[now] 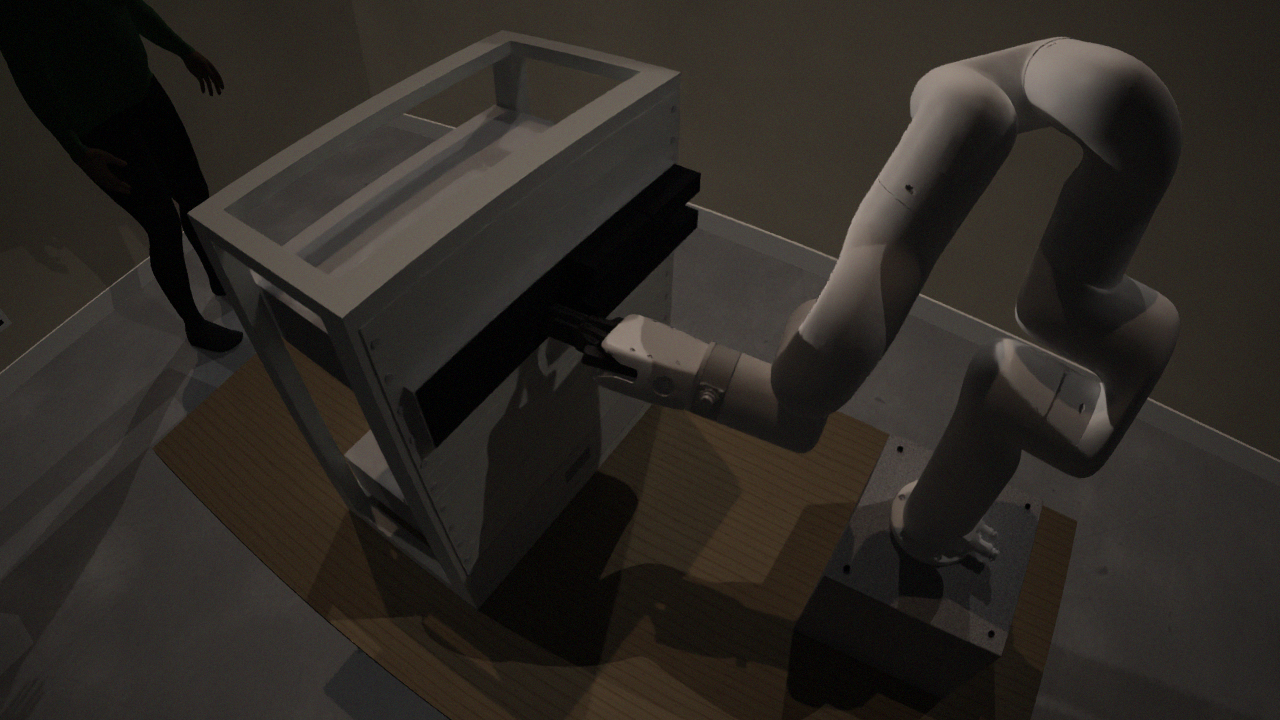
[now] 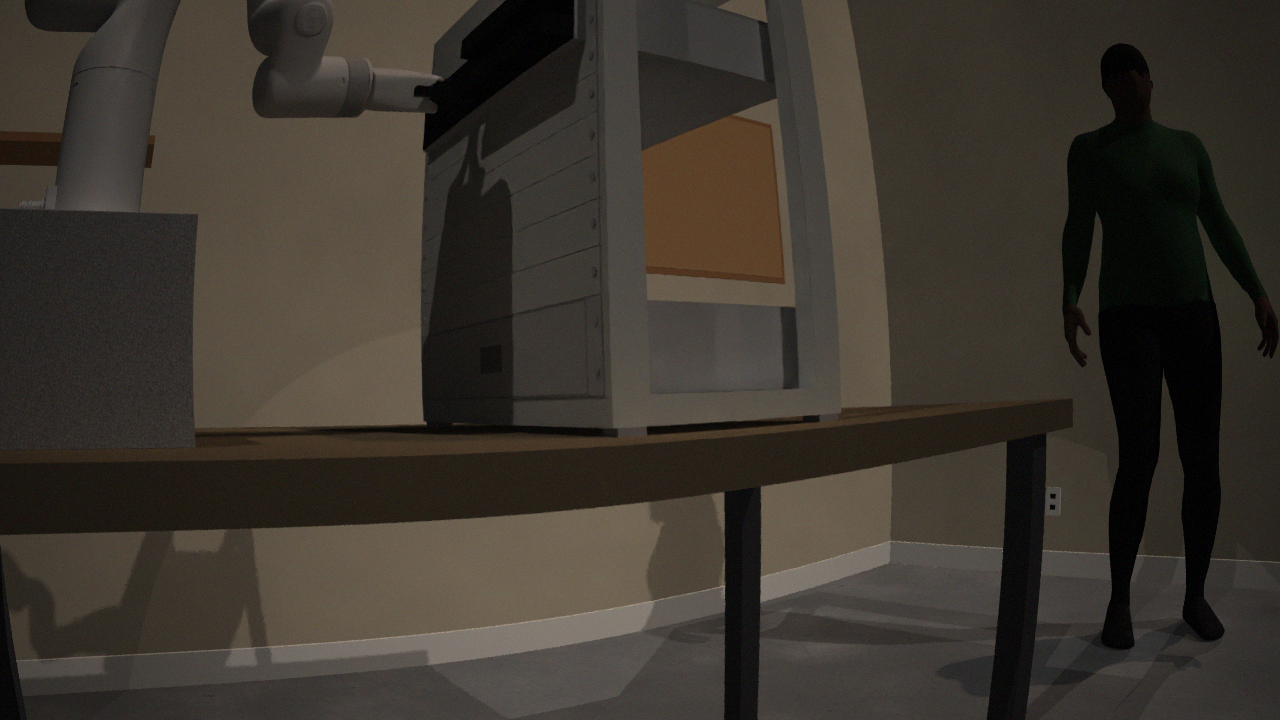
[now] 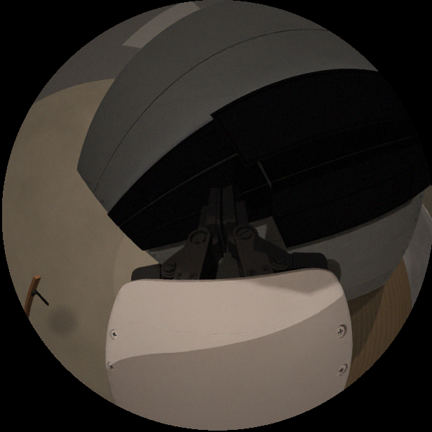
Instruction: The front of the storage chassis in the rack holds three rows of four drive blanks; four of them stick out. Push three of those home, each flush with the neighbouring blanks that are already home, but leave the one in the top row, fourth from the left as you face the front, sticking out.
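Frame: origin at the arm's base, x right, y back, z down, level; centimetres.
Seen in the pictures: gripper, fingertip midpoint: (image 1: 548,318); arm's base, link origin: (image 1: 934,522) (image 2: 93,237).
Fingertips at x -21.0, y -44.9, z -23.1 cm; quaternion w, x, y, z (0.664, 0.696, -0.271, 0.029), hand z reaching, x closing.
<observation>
Offsets run from my fingertips to a thing's top centre. "spot": to the spot under its first point.
The black storage chassis @(spot: dx -11.5, dy +1.3, dz -0.2 cm) (image 1: 474,386) (image 2: 435,127) (image 3: 165,187) is a dark band across the rack's front. A block in its top row @(spot: dx +22.1, dy +0.5, dz -5.7 cm) (image 1: 682,186) (image 3: 320,112) sticks out toward the right end. A block in a lower row @(spot: dx +20.4, dy +0.7, dz +0.0 cm) (image 1: 673,231) (image 3: 350,200) also sticks out on the right. How many blanks each block spans is too dark to tell. The face left of the blocks looks flatter. My gripper (image 1: 553,318) (image 2: 436,91) (image 3: 223,201) is shut and empty. Its tips are at or close to the dark front, left of the lower block; contact and which blank they face cannot be told.
The grey rack (image 1: 501,185) (image 2: 623,232) stands on the wooden table (image 1: 716,501) (image 2: 537,488). Grey panels lie above and below the chassis. The arm's pedestal (image 1: 948,608) (image 2: 98,331) stands in front of the rack. A person in green (image 1: 76,71) (image 2: 1145,214) stands behind the table.
</observation>
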